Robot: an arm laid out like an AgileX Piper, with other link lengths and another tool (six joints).
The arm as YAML. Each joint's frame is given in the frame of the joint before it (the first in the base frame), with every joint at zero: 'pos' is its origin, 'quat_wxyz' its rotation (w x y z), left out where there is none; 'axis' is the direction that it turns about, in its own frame. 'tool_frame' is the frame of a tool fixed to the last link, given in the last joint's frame.
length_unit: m
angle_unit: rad
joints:
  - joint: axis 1
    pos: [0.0, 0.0, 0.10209]
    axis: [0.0, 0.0, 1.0]
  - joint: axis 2
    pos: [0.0, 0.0, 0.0]
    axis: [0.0, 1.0, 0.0]
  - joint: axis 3
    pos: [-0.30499, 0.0, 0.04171]
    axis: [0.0, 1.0, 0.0]
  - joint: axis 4
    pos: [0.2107, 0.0, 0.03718]
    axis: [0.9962, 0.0, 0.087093]
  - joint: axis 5
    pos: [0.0, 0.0, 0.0]
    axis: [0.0, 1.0, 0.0]
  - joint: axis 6
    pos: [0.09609, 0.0, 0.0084]
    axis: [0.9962, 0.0, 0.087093]
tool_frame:
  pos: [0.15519, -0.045, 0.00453]
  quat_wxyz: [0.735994, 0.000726, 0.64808, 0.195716]
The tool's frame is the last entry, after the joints.
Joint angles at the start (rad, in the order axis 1, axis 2, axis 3, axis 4, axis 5, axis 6):
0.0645, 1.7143, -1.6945, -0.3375, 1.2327, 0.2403
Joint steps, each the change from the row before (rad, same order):
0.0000, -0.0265, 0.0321, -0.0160, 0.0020, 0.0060
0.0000, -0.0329, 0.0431, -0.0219, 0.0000, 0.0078
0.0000, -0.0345, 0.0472, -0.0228, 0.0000, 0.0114
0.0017, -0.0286, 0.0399, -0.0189, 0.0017, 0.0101
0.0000, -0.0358, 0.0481, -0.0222, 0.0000, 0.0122
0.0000, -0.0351, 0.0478, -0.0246, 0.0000, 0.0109
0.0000, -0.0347, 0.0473, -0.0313, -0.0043, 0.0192
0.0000, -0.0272, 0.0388, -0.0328, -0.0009, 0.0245
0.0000, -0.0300, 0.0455, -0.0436, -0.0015, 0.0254
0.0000, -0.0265, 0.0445, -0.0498, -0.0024, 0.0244
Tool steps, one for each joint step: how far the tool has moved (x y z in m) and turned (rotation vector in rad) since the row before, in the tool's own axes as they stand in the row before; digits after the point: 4 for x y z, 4 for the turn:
0.0052, -0.0064, -0.0065, 0.0162, -0.0008, -0.0013
0.0067, -0.0085, -0.0074, 0.0216, -0.0011, -0.0033
0.0080, -0.0092, -0.0071, 0.0231, -0.0003, -0.0007
0.0074, -0.0074, -0.0055, 0.0195, 0.0016, -0.0014
0.0086, -0.0095, -0.0066, 0.0223, -0.0011, -0.0002
0.0083, -0.0099, -0.0063, 0.0242, -0.0016, -0.0029
0.0068, -0.0106, -0.0062, 0.0267, -0.0105, 0.0006
0.0055, -0.0102, -0.0052, 0.0290, -0.0113, 0.0054
0.0053, -0.0126, -0.0057, 0.0377, -0.0142, -0.0006
0.0038, -0.0130, -0.0051, 0.0418, -0.0163, -0.0064

